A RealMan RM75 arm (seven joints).
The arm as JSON. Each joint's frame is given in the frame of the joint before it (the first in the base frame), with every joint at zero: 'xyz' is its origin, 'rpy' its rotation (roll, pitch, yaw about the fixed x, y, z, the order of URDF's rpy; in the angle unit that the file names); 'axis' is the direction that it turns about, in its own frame. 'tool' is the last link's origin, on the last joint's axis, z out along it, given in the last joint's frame.
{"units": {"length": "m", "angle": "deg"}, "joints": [
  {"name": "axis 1", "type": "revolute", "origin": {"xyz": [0.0, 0.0, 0.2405], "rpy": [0.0, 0.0, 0.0]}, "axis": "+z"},
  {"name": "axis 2", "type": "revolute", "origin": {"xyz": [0.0, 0.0, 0.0], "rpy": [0.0, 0.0, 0.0]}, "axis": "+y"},
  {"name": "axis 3", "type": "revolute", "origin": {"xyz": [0.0, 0.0, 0.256], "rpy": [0.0, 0.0, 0.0]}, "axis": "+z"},
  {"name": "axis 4", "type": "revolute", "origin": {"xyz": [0.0, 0.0, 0.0], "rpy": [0.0, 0.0, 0.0]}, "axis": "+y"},
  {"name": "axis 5", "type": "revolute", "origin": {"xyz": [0.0, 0.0, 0.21], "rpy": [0.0, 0.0, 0.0]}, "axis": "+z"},
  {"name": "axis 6", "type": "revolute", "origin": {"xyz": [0.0, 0.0, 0.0], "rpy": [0.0, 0.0, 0.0]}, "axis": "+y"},
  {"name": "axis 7", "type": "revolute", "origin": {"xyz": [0.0, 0.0, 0.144], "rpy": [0.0, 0.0, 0.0]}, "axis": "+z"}
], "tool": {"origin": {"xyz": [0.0, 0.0, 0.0], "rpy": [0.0, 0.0, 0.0]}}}
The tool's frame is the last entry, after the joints.
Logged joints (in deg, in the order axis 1, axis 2, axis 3, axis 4, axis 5, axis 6, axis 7), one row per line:
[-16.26, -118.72, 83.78, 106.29, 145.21, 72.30, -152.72]
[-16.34, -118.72, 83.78, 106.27, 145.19, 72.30, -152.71]
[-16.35, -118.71, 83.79, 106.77, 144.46, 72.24, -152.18]
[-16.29, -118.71, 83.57, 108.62, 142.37, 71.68, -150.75]
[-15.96, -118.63, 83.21, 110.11, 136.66, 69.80, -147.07]
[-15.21, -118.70, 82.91, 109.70, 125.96, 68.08, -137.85]
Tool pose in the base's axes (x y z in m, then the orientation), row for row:
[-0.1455, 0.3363, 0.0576, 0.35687, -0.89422, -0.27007, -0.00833]
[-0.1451, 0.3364, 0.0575, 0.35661, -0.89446, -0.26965, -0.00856]
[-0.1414, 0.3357, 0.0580, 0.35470, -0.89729, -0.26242, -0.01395]
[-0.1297, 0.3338, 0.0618, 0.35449, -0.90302, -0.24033, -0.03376]
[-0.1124, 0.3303, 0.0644, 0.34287, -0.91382, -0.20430, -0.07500]
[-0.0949, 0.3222, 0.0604, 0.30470, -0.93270, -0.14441, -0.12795]
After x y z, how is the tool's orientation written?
As a quaternion, w x y z.
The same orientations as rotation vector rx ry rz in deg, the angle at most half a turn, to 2 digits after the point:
[-132.28, -39.95, -1.23]
[-132.33, -39.89, -1.27]
[-132.87, -38.86, -2.07]
[-133.73, -35.59, -5.00]
[-136.09, -30.43, -11.17]
[-141.52, -21.91, -19.41]

